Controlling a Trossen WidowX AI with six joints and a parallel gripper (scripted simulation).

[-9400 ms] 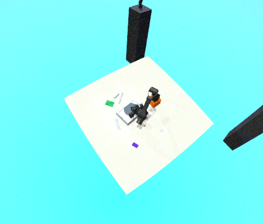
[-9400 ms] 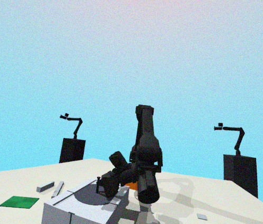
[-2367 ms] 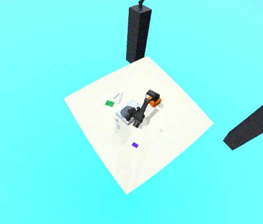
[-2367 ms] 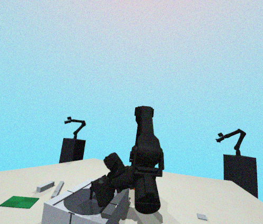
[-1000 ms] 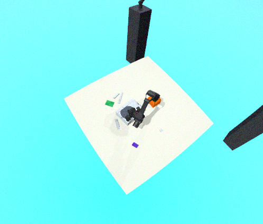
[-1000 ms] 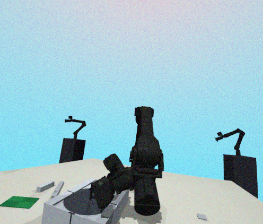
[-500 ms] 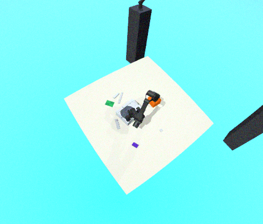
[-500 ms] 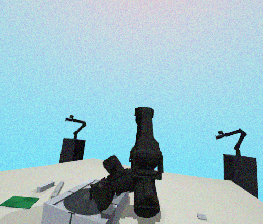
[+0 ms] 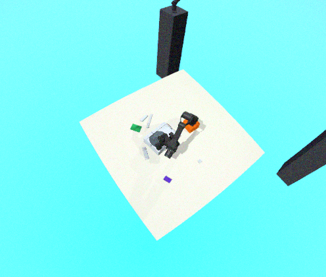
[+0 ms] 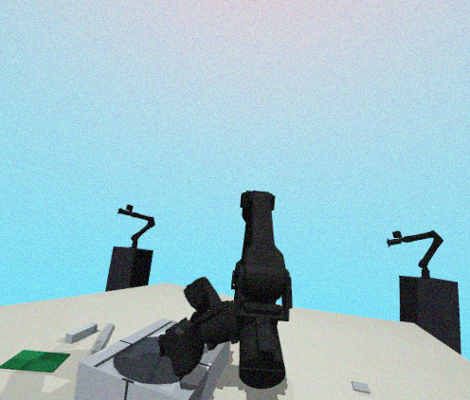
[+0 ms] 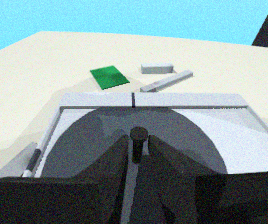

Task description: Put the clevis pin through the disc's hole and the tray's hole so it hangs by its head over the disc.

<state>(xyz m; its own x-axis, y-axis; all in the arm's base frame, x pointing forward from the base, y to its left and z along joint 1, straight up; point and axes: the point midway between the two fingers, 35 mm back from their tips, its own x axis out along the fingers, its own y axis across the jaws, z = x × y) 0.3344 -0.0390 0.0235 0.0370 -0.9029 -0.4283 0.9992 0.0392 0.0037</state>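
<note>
The dark aluminium disc lies 3 cm below my gripper tip. Also, from my gripper tip: green patch (24 cm to the right, 8 cm below, 6 cm ahead); then steel tray (4 cm below, 3 cm behind); then dark clevis pin (2 cm below).
</note>
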